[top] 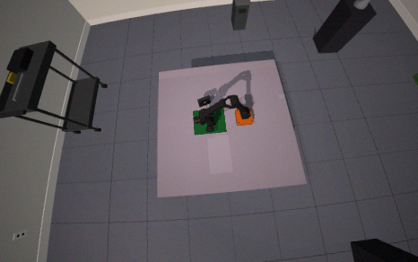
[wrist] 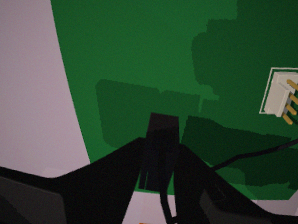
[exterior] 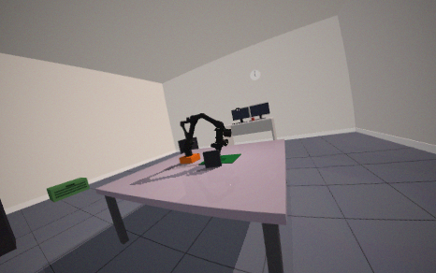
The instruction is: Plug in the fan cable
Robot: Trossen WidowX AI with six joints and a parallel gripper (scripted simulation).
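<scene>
My gripper tip is now 3 cm short of the board, 4 cm to the left of it and 6 cm above it. Round my gripper tip: fan cable plug: 1 cm behind; black fan: 6 cm ahead, 22 cm to the right, 1 cm above.
</scene>
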